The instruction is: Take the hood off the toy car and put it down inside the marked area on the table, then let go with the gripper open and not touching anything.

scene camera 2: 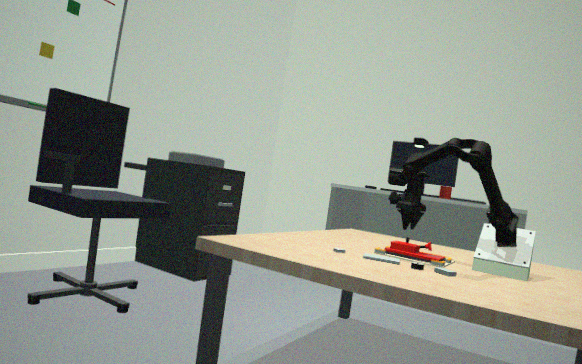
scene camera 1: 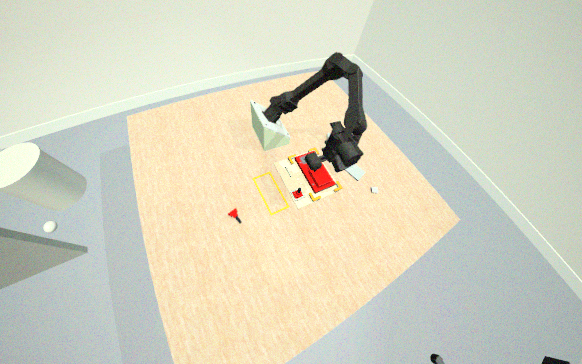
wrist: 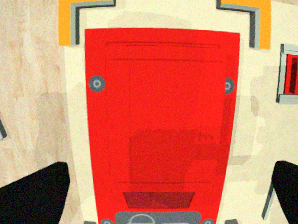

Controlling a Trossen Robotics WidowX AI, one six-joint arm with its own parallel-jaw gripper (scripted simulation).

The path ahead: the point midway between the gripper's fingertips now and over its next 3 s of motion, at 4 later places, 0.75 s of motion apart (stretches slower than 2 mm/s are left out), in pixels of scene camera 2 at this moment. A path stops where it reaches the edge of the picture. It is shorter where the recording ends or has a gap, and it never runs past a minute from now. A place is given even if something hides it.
The gripper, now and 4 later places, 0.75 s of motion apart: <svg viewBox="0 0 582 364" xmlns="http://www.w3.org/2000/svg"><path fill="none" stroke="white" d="M408 229L407 232L406 236L405 240L405 244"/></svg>
